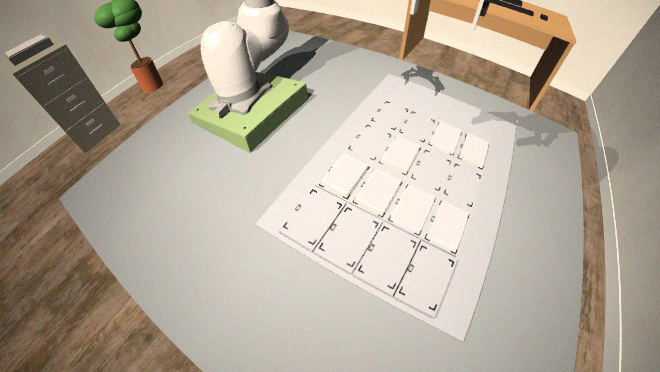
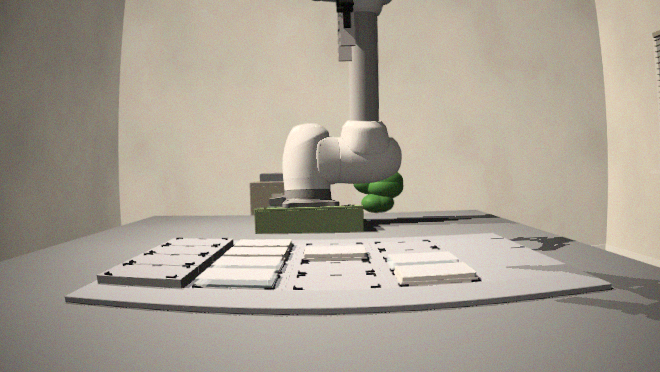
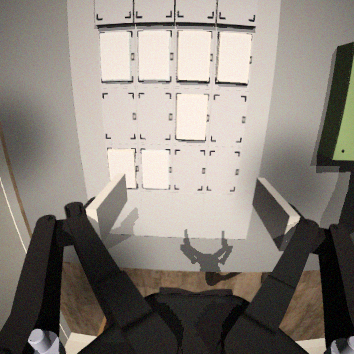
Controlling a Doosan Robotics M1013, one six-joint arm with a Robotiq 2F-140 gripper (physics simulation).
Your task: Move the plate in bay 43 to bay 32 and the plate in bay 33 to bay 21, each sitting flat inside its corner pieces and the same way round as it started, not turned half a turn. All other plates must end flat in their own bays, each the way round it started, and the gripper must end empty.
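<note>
My gripper is open and empty, high above the board's back end. Four pale plates fill the row beside the raised bays; counted from the robot's side, they are the first, second, third and fourth. The middle row holds one plate, second from that side. The back row holds a third plate and fourth plate. All look flat. Bay numbers cannot be read.
The pale board lies on the grey table. Its raised row has four bays without plates. The arm stands on a green base. A wooden desk stands behind.
</note>
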